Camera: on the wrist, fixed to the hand. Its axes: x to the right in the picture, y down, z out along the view.
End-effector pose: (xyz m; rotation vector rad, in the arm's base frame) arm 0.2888 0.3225 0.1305 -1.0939 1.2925 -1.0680
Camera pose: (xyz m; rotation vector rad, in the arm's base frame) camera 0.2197 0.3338 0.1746 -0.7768 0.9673 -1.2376
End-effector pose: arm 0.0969 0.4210 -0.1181 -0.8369 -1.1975 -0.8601
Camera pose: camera 0.0871 0.3434 -0.1448 -0.5093 -1.3552 -0.5444
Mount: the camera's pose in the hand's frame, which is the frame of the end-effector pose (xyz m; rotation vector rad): -0.0191 -0.0404 -0.0696 0.4339 -0.0454 0.0096
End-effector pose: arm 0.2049 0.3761 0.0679 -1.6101 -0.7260 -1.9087
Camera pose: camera 0.1307 0.3573 0.0366 -1.3801 -1.0642 -1.5729
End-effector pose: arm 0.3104 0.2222 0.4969 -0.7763 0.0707 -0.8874
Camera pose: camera 0.2458 0.1801 0.4670 -0.3896 -0.1545 -0.8371
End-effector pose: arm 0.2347 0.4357 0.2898 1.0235 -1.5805 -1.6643
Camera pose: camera 0.3071 0.4200 0.2530 1.1903 -2.0272 -1.3734
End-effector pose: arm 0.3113 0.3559 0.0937 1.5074 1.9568 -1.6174
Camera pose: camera 0.3188 0.4063 0.1588 1.5938 1.6404 -2.1531
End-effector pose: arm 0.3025 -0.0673 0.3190 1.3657 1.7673 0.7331
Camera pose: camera 0.2252 -0.0953 0.3279 1.6562 1.9571 0.3264
